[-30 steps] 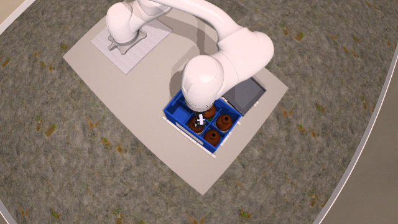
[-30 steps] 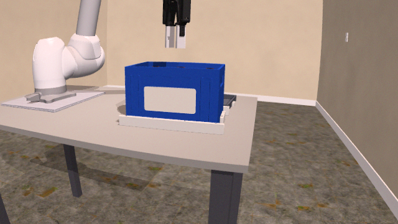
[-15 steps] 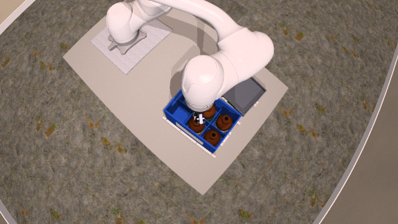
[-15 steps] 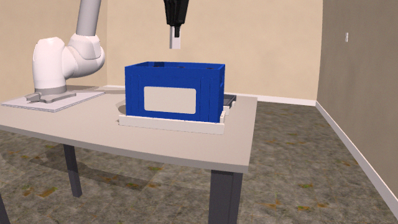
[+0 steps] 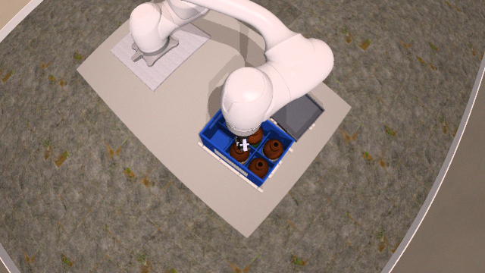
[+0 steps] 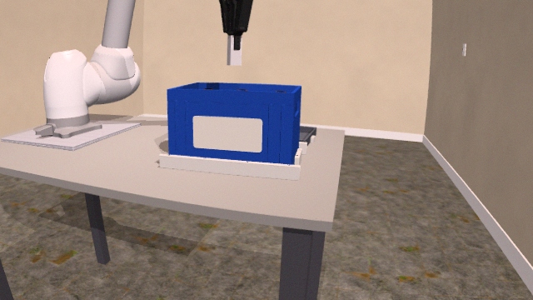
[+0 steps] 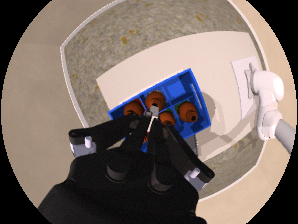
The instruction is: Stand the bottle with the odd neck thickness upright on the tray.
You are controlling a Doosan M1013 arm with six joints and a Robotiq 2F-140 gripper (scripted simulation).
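The crate is 17 cm below my hand, 4 cm to the left of it and 1 cm behind it. Also, from my hand: bottle: 17 cm below, 9 cm ahead, 1 cm to the left; dark grey tray: 30 cm to the left, 25 cm below, 1 cm behind.
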